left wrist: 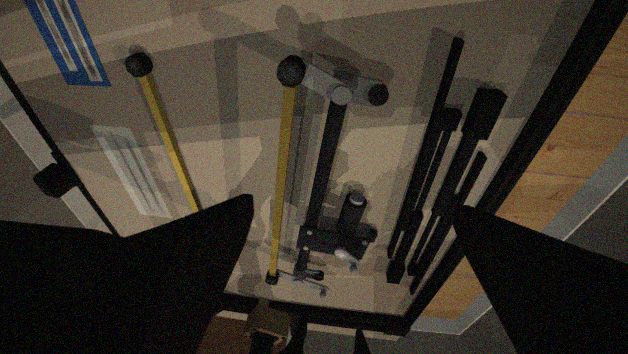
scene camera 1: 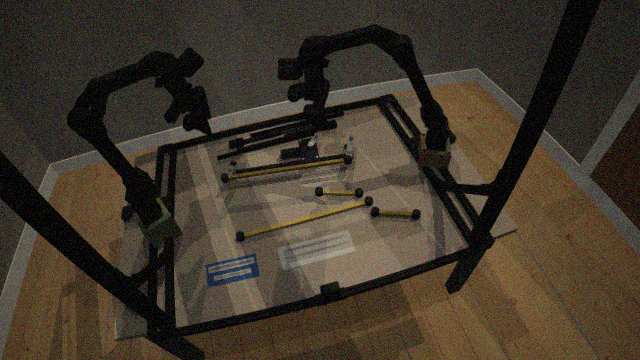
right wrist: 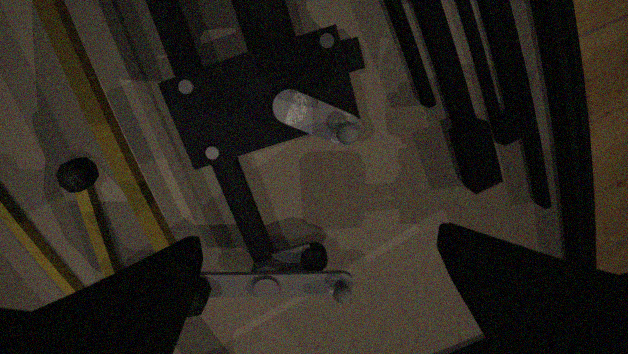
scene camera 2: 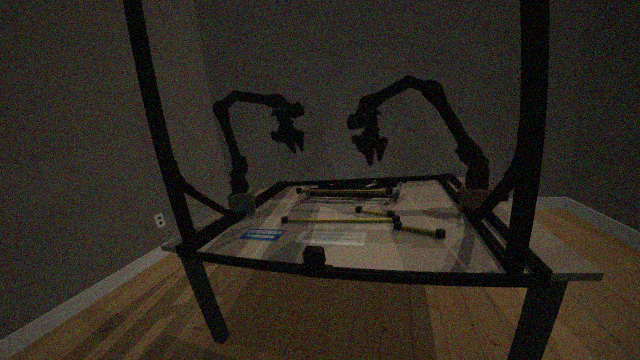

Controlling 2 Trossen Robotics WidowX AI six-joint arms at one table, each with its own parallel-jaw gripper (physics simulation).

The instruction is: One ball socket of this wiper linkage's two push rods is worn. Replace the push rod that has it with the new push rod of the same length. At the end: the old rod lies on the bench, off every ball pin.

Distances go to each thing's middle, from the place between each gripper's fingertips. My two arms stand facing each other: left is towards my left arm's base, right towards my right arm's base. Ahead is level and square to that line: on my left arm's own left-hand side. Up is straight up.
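Labels:
Measured from the wiper linkage [scene camera 1: 307, 150], my right hand is 110 mm above it, 30 mm past it and 120 mm to the right of it. The white label [scene camera 1: 340, 243] is 150 mm below my right hand, and it sits 370 mm behind that hand and 130 mm to the left of it.
As for my left gripper, I find it 19 cm above the wiper linkage, 3 cm past it and 22 cm to the left of it. The white label is 23 cm below my left hand, 37 cm behind it and 21 cm to the right of it.

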